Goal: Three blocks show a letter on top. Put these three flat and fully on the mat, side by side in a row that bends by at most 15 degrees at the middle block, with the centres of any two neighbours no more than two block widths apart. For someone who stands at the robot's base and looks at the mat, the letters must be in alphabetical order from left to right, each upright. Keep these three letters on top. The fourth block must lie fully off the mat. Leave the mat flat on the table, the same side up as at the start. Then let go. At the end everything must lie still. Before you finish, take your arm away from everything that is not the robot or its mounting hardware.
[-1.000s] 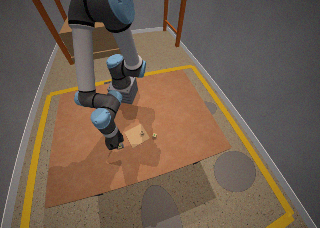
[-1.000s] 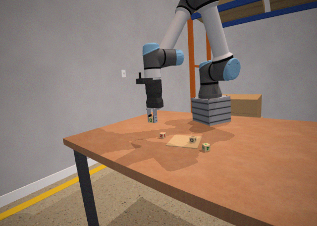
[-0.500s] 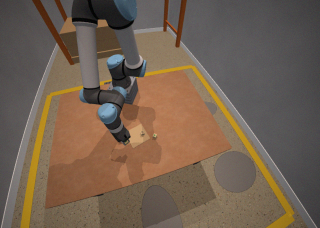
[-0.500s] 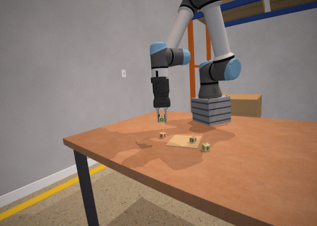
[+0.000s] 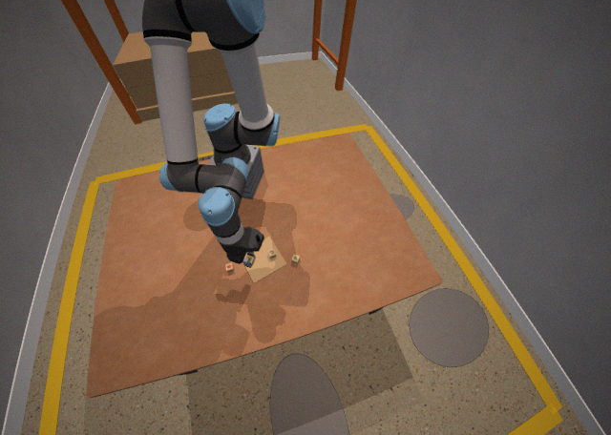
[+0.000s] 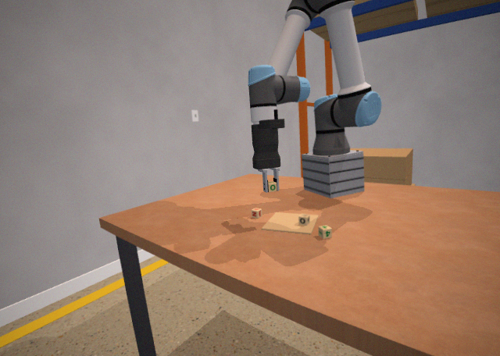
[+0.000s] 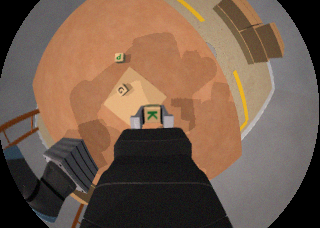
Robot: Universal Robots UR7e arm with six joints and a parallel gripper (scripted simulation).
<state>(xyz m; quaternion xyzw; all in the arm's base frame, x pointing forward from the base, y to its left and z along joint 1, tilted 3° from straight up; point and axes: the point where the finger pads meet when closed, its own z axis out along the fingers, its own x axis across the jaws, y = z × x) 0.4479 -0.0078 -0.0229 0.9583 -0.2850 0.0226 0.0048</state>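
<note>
My hand is 12 cm above the tan mat, 4 cm to the right of it and 4 cm past it.
</note>
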